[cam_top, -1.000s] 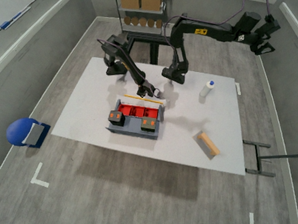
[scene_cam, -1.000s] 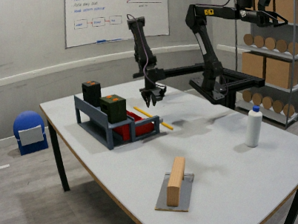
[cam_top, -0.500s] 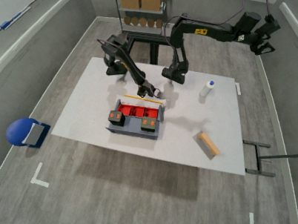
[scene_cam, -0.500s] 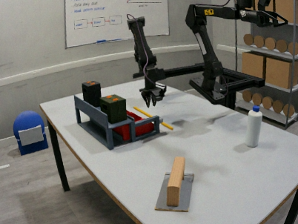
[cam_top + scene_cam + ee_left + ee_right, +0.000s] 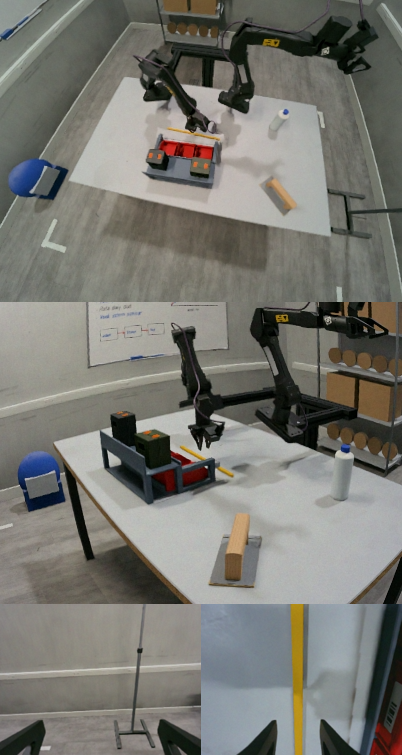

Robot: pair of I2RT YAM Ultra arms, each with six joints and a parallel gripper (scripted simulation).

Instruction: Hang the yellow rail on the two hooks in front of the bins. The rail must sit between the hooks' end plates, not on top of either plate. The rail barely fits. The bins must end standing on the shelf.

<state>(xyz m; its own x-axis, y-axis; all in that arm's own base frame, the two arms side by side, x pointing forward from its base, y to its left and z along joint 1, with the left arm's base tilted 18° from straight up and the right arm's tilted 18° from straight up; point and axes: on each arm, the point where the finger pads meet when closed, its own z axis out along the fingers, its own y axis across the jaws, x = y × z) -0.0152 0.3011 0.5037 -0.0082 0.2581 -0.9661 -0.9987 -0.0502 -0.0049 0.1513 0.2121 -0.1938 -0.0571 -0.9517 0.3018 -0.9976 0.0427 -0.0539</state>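
Note:
My right gripper is now 50 mm above the yellow rail. The rest, counted from my right hand: green box (280 mm ahead, 90 mm to the left, 90 mm above); blue-grey shelf (210 mm ahead, 20 mm to the right, 10 mm above); white bottle (130 mm behind, 570 mm to the left, 30 mm above).

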